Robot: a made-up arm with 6 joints.
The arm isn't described. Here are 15 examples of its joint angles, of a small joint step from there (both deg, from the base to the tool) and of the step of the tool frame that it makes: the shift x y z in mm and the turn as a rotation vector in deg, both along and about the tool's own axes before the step.
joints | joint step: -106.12 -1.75 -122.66 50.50 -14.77 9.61 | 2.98 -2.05 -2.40 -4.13 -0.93 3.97
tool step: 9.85 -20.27 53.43 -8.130 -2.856 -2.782
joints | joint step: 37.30 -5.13 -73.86 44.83 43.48 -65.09 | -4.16 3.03 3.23 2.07 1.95 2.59
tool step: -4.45 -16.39 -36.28 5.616 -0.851 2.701
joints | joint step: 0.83 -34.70 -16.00 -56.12 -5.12 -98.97 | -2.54 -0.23 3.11 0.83 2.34 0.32
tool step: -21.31 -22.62 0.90 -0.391 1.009 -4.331
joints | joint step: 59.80 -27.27 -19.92 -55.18 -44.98 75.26 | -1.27 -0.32 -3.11 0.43 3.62 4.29
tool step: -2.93 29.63 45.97 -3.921 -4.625 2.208
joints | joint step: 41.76 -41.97 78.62 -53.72 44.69 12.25 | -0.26 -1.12 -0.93 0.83 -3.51 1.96
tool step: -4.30 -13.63 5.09 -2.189 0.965 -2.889
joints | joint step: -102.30 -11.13 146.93 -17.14 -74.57 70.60 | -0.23 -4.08 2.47 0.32 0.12 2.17
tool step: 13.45 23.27 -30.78 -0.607 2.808 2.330
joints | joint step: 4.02 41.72 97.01 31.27 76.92 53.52 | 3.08 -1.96 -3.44 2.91 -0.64 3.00
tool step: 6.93 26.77 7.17 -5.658 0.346 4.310
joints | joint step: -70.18 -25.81 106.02 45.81 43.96 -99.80 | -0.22 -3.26 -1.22 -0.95 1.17 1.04
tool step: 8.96 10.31 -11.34 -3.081 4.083 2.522
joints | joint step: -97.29 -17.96 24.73 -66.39 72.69 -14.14 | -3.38 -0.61 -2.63 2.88 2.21 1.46
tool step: 28.91 29.43 -27.17 3.783 1.111 5.136
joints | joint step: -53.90 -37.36 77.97 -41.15 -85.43 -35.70 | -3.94 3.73 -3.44 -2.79 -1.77 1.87
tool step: 6.25 38.67 -24.86 -1.586 0.851 2.798
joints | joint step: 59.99 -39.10 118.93 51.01 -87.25 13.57 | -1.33 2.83 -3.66 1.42 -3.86 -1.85
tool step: -22.90 -45.37 34.71 -0.525 -2.514 -5.704
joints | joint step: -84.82 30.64 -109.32 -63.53 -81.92 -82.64 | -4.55 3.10 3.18 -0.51 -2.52 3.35
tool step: -3.59 29.83 81.97 -9.821 -7.068 0.627
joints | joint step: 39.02 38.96 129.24 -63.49 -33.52 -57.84 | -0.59 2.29 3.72 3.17 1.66 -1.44
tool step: -10.16 -9.75 8.14 -4.268 3.966 -2.046
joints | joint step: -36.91 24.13 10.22 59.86 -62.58 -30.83 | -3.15 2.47 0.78 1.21 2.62 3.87
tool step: 10.73 1.09 -37.10 -4.432 7.570 0.873
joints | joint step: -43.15 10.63 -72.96 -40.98 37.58 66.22 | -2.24 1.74 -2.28 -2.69 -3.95 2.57
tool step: -6.99 -30.55 -20.71 -1.284 3.828 -5.612
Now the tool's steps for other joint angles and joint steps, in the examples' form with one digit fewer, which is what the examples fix.
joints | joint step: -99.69 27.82 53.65 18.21 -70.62 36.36 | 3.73 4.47 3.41 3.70 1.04 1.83
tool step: 16.7 47.4 0.0 -8.14 2.66 5.93
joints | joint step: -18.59 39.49 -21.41 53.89 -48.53 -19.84 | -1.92 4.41 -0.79 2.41 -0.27 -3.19
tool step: 11.5 -3.8 -47.8 4.33 3.49 1.90
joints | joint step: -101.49 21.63 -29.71 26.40 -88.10 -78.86 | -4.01 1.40 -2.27 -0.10 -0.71 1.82
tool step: 0.0 -6.2 -3.9 -3.29 2.24 -1.22
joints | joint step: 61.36 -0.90 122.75 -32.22 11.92 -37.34 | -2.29 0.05 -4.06 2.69 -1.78 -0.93
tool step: 6.4 9.0 3.1 -0.06 0.76 0.63
